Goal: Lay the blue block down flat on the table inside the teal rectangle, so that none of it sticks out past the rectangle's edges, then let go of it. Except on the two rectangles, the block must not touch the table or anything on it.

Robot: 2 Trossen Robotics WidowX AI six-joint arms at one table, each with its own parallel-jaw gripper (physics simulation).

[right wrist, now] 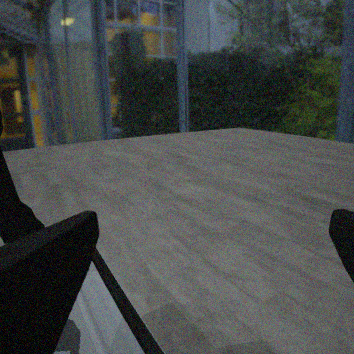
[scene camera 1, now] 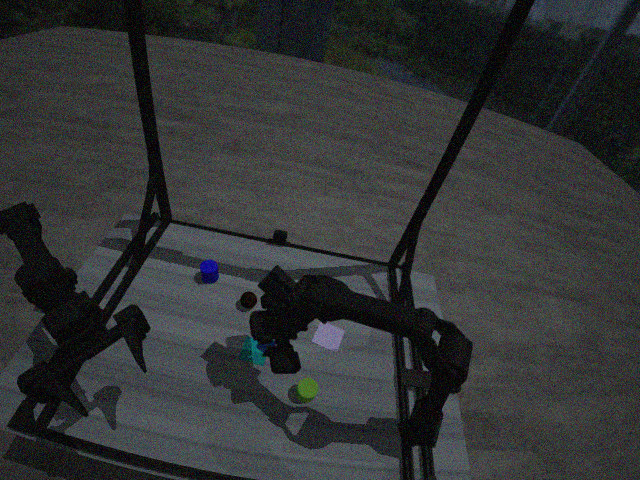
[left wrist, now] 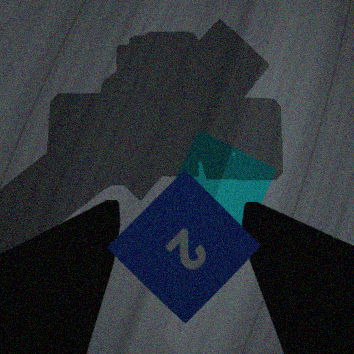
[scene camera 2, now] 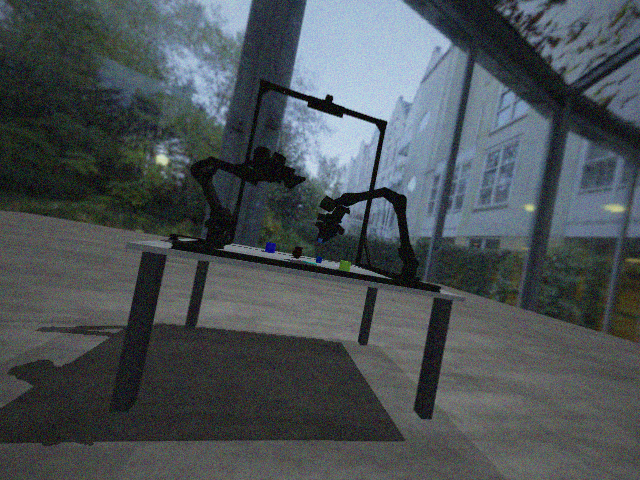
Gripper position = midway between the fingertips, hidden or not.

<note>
The right gripper point(scene camera 1: 116, 392) is open, holding nothing. Further things: the left gripper point(scene camera 1: 262, 346) and a teal rectangle point(left wrist: 232, 177).
The left gripper is seen too in the left wrist view point(left wrist: 181, 212). The right gripper also shows in the right wrist view point(right wrist: 214, 222) and in scene camera 2 point(scene camera 2: 300, 174).
</note>
